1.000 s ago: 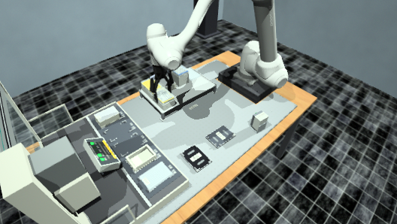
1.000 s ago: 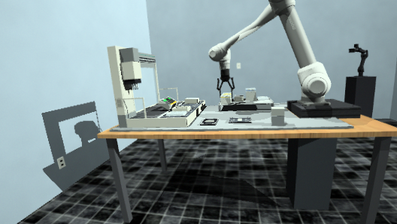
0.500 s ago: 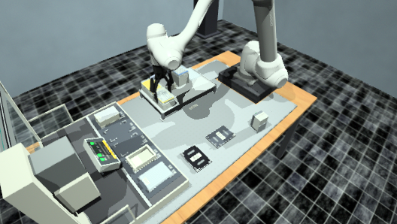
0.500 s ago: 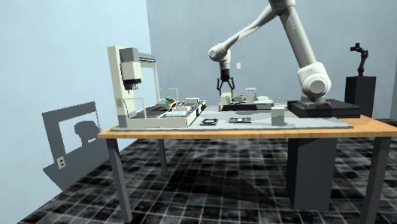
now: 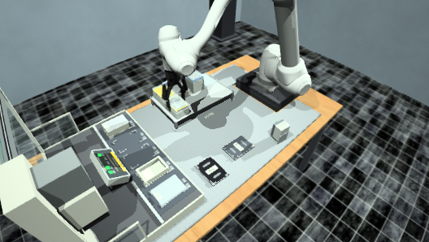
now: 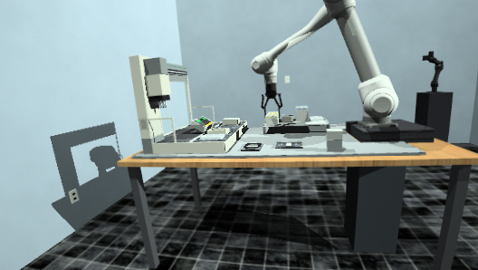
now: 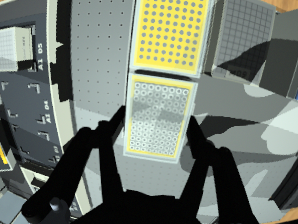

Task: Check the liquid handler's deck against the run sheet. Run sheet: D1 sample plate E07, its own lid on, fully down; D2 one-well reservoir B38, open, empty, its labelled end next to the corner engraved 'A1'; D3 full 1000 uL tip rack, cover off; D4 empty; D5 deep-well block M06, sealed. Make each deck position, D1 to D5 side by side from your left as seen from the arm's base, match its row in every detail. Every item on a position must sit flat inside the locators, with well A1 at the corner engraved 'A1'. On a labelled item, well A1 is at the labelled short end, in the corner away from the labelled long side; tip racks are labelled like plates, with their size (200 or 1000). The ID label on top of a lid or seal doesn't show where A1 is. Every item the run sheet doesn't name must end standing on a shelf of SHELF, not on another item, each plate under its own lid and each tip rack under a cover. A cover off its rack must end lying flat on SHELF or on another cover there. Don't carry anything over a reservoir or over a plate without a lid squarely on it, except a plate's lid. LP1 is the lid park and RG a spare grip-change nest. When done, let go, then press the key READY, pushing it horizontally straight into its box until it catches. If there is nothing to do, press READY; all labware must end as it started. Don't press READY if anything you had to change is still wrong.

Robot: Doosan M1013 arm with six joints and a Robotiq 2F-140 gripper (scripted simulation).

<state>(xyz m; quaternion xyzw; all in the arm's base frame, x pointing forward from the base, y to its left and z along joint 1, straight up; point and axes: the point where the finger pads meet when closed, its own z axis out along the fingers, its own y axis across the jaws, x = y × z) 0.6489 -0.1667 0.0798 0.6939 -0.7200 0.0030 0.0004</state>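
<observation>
My hand is 1 cm above the clear cover. From my hand the other things lie so: yellow-rimmed tip rack (3 cm below, 1 cm to the left, 1 cm behind); blue-rimmed tip rack (23 cm behind, 12 cm to the right, 1 cm below); shelf (16 cm behind, 8 cm below, 6 cm to the right).
</observation>
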